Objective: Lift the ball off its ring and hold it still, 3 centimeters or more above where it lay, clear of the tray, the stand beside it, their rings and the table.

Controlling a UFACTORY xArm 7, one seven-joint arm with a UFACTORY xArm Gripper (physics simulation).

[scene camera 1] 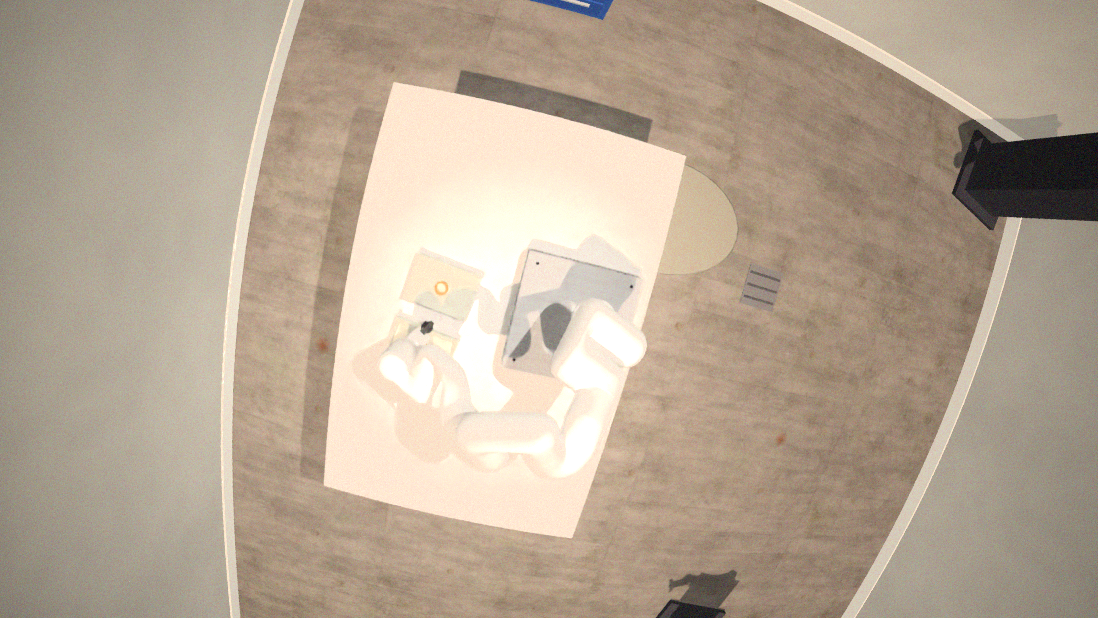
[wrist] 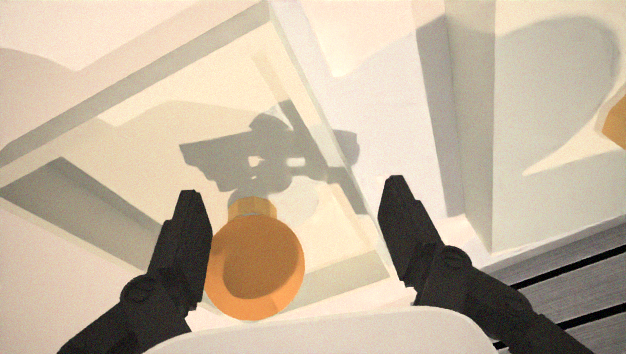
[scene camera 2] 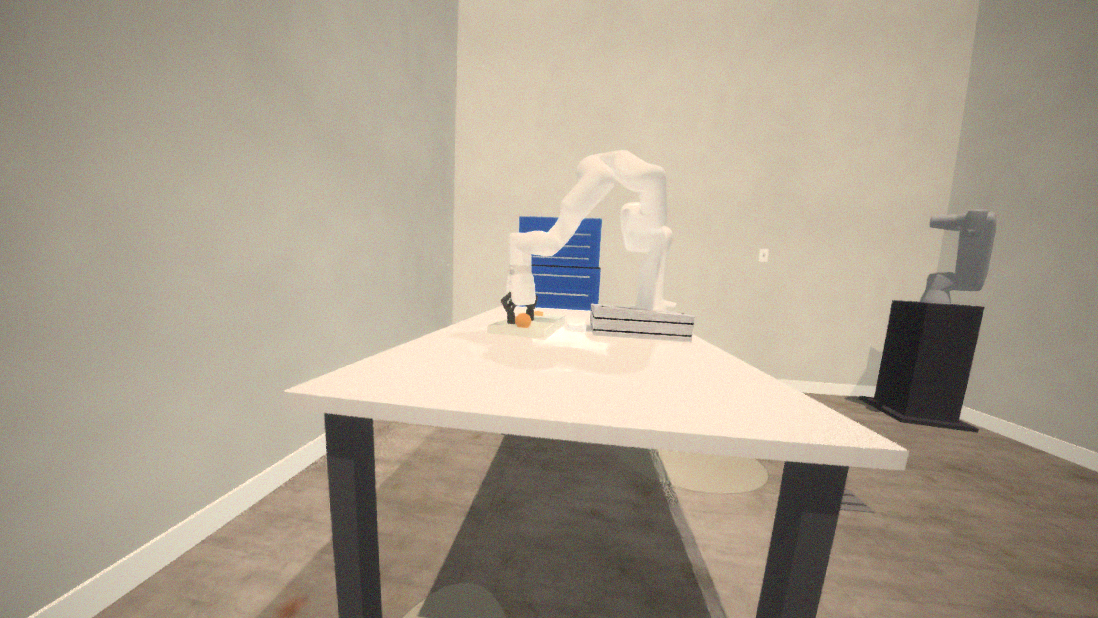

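Seen in the pictures: gripper, fingertip midpoint: (wrist: 296, 203); arm's base, link origin: (scene camera 2: 648, 309).
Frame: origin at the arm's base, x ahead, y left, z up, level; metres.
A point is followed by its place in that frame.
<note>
The orange ball (scene camera 2: 523, 320) @[z -0.035, x 0.384, y 0.307 m] (wrist: 260, 270) @[z -0.025, x 0.412, y 0.272 m] rests on its orange ring (wrist: 252, 206) @[z -0.068, x 0.408, y 0.278 m] in the pale walled tray (scene camera 1: 398, 328) @[z -0.075, x 0.480, y 0.261 m] (scene camera 2: 507, 330) @[z -0.063, x 0.419, y 0.351 m] (wrist: 150, 75) @[z -0.062, x 0.492, y 0.273 m]. My gripper (scene camera 1: 426, 327) @[z -0.052, x 0.417, y 0.250 m] (scene camera 2: 520, 313) @[z -0.052, x 0.417, y 0.250 m] (wrist: 296, 203) @[z -0.052, x 0.417, y 0.250 m] is open and empty, low over the tray. In the wrist view the ball shows between the spread fingers, close beside the left finger, which overlaps its edge; a wider gap lies toward the right finger. I cannot tell whether the finger touches it. The arm hides the ball in scene camera 1. The stand (scene camera 1: 461, 280) @[z -0.045, x 0.366, y 0.053 m] (wrist: 472, 100) @[z -0.060, x 0.431, y 0.161 m] carries another orange ring (scene camera 1: 435, 288) @[z -0.035, x 0.422, y 0.101 m] (scene camera 2: 538, 313) @[z -0.036, x 0.403, y 0.111 m] (wrist: 616, 124) @[z -0.040, x 0.409, y 0.112 m].
A grey slatted box (scene camera 1: 568, 264) @[z -0.005, x 0.128, y -0.109 m] (scene camera 2: 642, 330) @[z -0.051, x 0.018, y 0.182 m] (wrist: 575, 280) @[z -0.048, x 0.203, y 0.070 m] stands on the white table (scene camera 1: 499, 153) @[z -0.078, x 0.422, y -0.304 m] (scene camera 2: 583, 399) @[z -0.079, x 0.107, y 0.727 m], to the right of the tray and stand in both scene views. The tray's walls rise around the ball and ring. A narrow gap separates tray and stand.
</note>
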